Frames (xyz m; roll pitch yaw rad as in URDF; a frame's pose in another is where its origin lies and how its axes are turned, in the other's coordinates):
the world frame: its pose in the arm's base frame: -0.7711 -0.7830 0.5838 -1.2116 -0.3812 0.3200
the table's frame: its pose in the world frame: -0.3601 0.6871 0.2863 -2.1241 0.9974 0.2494
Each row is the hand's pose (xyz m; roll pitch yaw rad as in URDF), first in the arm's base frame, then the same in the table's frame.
Working: the arm's base frame: its pose in the table's frame: 0.7118 -0.7598 -0.3904 -3.0258 0.2892 -0.4930

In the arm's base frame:
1: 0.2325 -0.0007 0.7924 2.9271 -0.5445 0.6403
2: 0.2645 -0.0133 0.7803 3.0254 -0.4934 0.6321
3: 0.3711 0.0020 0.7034 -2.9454 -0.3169 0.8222
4: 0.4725 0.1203 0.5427 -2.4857 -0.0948 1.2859
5: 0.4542 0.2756 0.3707 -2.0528 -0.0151 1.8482
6: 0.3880 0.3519 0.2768 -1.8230 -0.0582 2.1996
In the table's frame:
1: 0.7541 -0.6779 -1.2111 -0.3372 0.8411 -1.2295
2: 0.7897 -0.6844 -1.2073 -0.2291 0.7911 -1.2104
3: 0.8871 -0.7640 -1.1662 0.0345 0.5922 -1.4039
4: 0.9450 -0.9496 -1.0552 0.4008 0.2793 -1.8437
5: 0.8855 -1.1153 -0.9034 0.7790 0.0427 -2.3671
6: 0.8099 -1.1730 -0.8036 1.0183 -0.0227 -2.7149

